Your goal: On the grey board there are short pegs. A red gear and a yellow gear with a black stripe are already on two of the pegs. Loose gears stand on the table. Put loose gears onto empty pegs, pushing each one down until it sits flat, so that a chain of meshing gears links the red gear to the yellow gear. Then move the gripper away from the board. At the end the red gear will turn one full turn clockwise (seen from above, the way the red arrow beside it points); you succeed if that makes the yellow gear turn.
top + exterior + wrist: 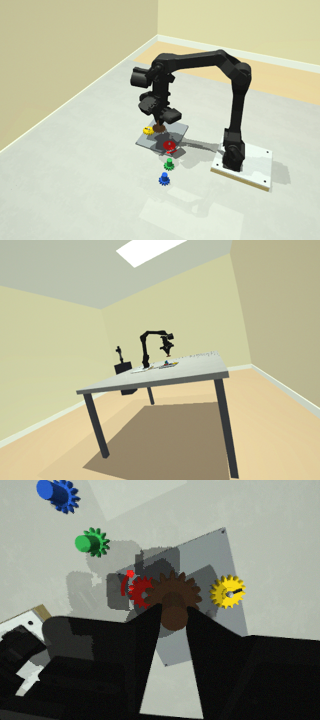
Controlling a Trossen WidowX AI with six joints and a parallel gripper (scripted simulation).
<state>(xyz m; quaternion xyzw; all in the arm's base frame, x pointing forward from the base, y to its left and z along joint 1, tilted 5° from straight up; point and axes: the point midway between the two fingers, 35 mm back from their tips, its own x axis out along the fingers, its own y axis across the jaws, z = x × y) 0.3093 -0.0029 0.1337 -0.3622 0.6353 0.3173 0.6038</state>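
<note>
Now: gripper tip 110 mm above the red gear, 50 mm past it and 10 mm to the left of it. The rest, counted from my gripper tip: yellow gear: 110 mm below, 70 mm ahead, 60 mm to the right; red arrow: 120 mm below, 70 mm behind, 20 mm to the left; brown gear: 10 mm below.
</note>
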